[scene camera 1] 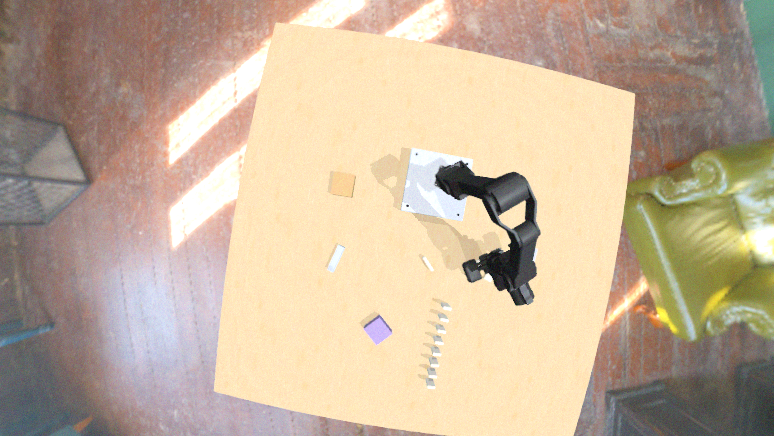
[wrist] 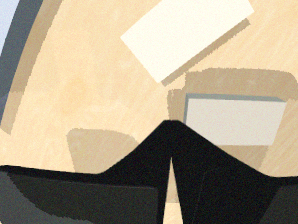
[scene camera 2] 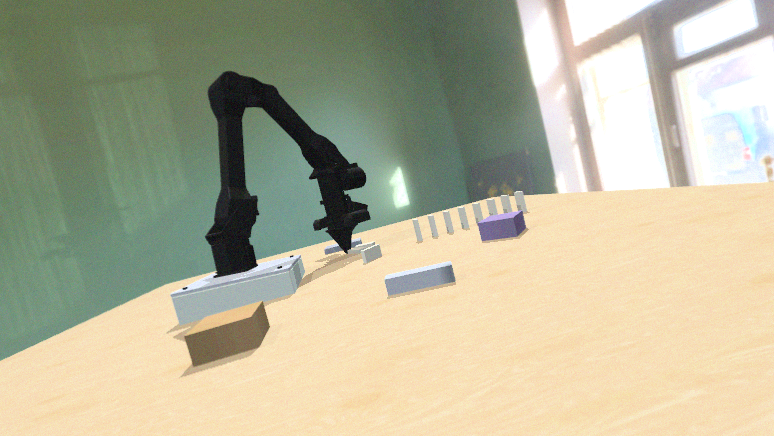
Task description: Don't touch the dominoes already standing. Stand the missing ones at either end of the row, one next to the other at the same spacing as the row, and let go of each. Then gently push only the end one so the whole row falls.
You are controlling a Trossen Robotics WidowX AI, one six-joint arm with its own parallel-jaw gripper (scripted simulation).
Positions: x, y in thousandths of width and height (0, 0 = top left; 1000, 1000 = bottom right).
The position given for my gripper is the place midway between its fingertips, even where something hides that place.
Note:
My gripper (scene camera 2: 450, 581) is shut and holds nothing. Also in view: a grey bar (scene camera 2: 572, 627), a tan block (scene camera 2: 282, 772) and a white domino (wrist: 743, 533).
My gripper shows as well in scene camera 1 (scene camera 1: 627, 591) and in the wrist view (wrist: 572, 569). The wrist view misses the grey bar: it is out of frame. The wrist view misses the tan block: it is out of frame.

